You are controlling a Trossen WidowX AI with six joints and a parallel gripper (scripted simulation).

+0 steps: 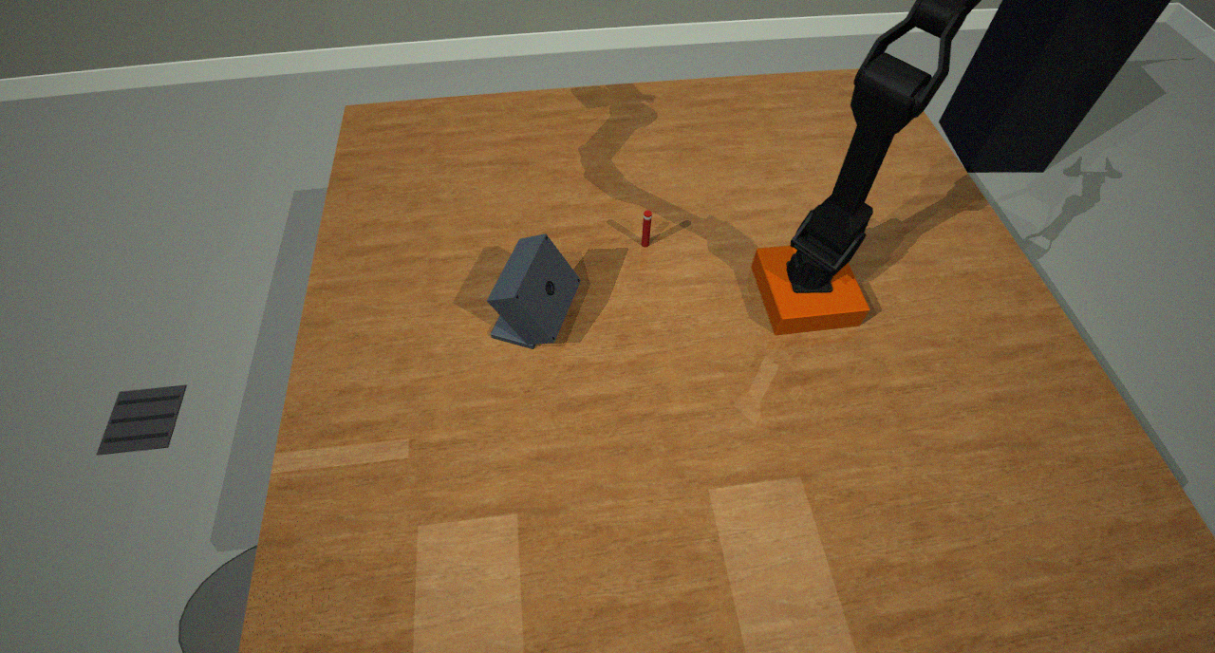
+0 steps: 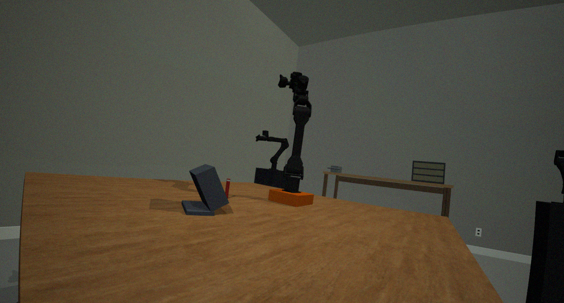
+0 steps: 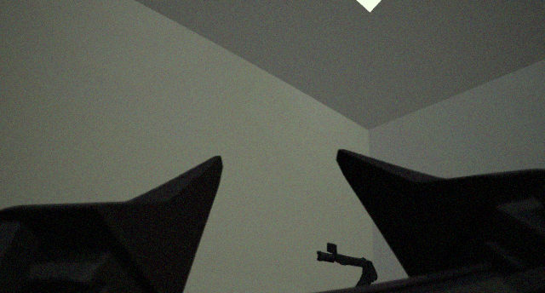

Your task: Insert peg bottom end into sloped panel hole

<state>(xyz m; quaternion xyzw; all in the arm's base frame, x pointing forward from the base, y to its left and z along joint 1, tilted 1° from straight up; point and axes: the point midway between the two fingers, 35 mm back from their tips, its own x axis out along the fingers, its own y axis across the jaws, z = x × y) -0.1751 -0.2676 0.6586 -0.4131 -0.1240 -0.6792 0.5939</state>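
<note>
My gripper tip is 67 cm above the red peg, 44 cm short of it and 16 cm to the right of it. The rest, counted from my gripper tip: sloped panel: 66 cm below, 63 cm ahead, 32 cm to the left; panel foot: 73 cm below, 65 cm ahead, 31 cm to the left.
</note>
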